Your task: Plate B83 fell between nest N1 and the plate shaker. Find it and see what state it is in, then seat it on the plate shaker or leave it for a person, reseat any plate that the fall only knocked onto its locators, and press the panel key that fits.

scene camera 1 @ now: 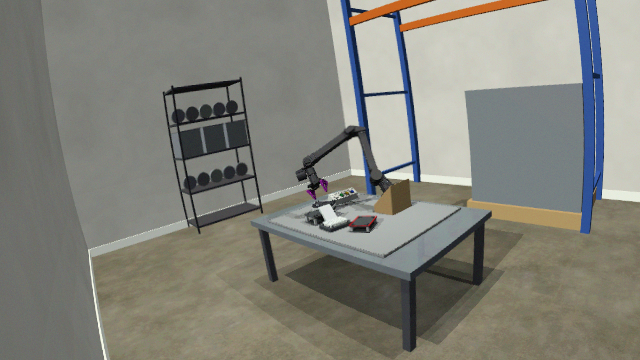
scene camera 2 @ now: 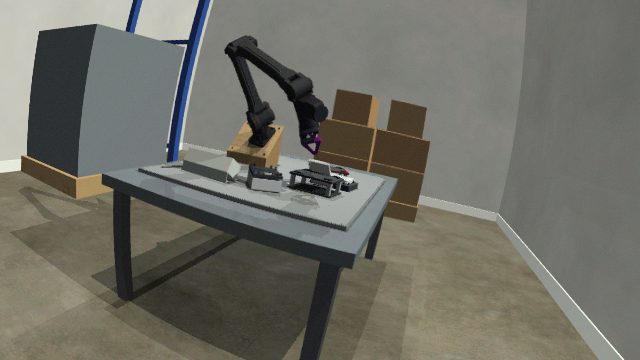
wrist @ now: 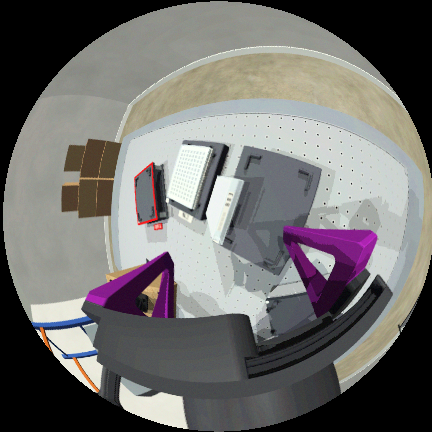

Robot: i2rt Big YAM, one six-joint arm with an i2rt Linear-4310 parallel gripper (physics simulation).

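Places are measured from the arm's base along level axes (x ahead, y left, z up), in millimetres.
Where they show: gripper, fingertip midpoint: [scene camera 1: 320, 195] [scene camera 2: 314, 145] [wrist: 227, 246]; arm's base, origin of the base link: [scene camera 1: 390, 191] [scene camera 2: 262, 136].
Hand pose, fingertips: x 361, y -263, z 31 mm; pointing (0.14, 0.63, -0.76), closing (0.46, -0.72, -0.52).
Observation:
Each offset is from my fingertips to the top centre of the thing. "spot": to the spot under its first point. Level surfaces: height alone.
My gripper [scene camera 1: 318, 193] [scene camera 2: 313, 151] [wrist: 227, 246] is open and empty above the pegboard. A white plate [scene camera 1: 328, 214] [scene camera 2: 320, 167] [wrist: 223, 207] is tilted, against the near-left side of a dark raised platform {94 mm down, 29 mm ahead, 4 mm left} [scene camera 1: 313, 217] [scene camera 2: 301, 173] [wrist: 285, 187] with corner locators; its marking is unreadable. Another white plate {118 mm down, 45 mm ahead, 183 mm left} [scene camera 1: 334, 223] [wrist: 190, 175] with wells lies on a dark nest {spot: 136 mm down, 87 mm ahead, 123 mm left} [wrist: 218, 159] beside it. A red-edged nest {111 mm down, 43 mm back, 340 mm left} [scene camera 1: 363, 223] [scene camera 2: 341, 171] [wrist: 146, 195] holds no plate. Which unit is N1 or the shaker I cannot tell. The panel {73 mm down, 313 mm back, 191 mm right} [scene camera 1: 342, 194] has coloured keys.
A dark-topped unit [scene camera 2: 265, 182] [wrist: 291, 311] stands beside the raised platform, partly behind my finger in the wrist view. The grey panel housing {spot: 117 mm down, 301 mm back, 234 mm right} [scene camera 2: 206, 165] is farther along. The arm stands on a wooden block [scene camera 1: 400, 197] [scene camera 2: 256, 145]. The pegboard {157 mm down} [scene camera 1: 390, 240] lies on the table {170 mm down} [scene camera 1: 440, 245].

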